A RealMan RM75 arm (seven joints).
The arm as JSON. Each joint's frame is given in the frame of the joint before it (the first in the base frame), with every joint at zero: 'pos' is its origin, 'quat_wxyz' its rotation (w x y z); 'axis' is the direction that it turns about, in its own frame. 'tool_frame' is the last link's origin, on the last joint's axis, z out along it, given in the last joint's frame.
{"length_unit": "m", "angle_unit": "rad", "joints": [
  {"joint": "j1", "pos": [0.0, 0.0, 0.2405], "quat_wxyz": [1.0, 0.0, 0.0, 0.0], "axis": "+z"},
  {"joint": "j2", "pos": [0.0, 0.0, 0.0], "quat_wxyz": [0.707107, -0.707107, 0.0, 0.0], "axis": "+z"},
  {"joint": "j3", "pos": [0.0, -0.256, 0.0], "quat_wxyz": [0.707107, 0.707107, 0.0, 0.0], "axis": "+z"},
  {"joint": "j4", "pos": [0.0, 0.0, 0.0], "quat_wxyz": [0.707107, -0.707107, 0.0, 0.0], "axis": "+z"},
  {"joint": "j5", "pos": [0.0, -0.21, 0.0], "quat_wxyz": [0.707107, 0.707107, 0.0, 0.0], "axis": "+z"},
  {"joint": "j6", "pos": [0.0, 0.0, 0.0], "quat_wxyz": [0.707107, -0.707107, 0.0, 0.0], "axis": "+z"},
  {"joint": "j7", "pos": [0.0, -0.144, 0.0], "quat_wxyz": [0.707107, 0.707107, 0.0, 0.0], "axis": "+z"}
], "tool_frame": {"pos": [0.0, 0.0, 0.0], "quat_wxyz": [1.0, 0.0, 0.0, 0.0]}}
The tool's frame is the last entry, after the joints.
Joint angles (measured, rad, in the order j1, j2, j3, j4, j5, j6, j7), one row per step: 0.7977, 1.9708, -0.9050, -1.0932, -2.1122, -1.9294, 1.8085; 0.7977, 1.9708, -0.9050, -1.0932, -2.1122, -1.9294, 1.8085; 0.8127, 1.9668, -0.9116, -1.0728, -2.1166, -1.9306, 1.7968; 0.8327, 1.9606, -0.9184, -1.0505, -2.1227, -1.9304, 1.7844; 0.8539, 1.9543, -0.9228, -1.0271, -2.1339, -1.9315, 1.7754; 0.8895, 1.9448, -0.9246, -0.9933, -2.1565, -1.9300, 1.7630; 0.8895, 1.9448, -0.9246, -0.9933, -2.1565, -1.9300, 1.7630; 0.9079, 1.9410, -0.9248, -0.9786, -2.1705, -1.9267, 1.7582; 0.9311, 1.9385, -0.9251, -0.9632, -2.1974, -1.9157, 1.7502; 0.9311, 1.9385, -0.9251, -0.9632, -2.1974, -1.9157, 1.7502; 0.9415, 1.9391, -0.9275, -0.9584, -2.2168, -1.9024, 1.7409; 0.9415, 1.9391, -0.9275, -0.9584, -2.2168, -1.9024, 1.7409
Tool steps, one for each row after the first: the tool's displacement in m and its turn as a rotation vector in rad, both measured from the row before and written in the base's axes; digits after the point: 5 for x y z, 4 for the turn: 0.00000, 0.00000, 0.00000, 0.0000, 0.0000, 0.0000; -0.00198, 0.00144, -0.00205, -0.0140, -0.0067, 0.0131; -0.00309, 0.00246, -0.00152, -0.0121, -0.0095, 0.0167; -0.00266, 0.00255, -0.00130, -0.0125, -0.0132, 0.0114; -0.00487, 0.00501, -0.00113, -0.0113, -0.0223, 0.0171; 0.00000, 0.00000, 0.00000, 0.0000, 0.0000, 0.0000; -0.00279, 0.00289, -0.00058, -0.0018, -0.0129, 0.0083; -0.00312, 0.00447, -0.00135, 0.0057, -0.0234, 0.0120; 0.00000, 0.00000, 0.00000, 0.0000, 0.0000, 0.0000; -0.00104, 0.00298, -0.00140, 0.0107, -0.0171, 0.0113; 0.00000, 0.00000, 0.00000, 0.0000, 0.0000, 0.0000
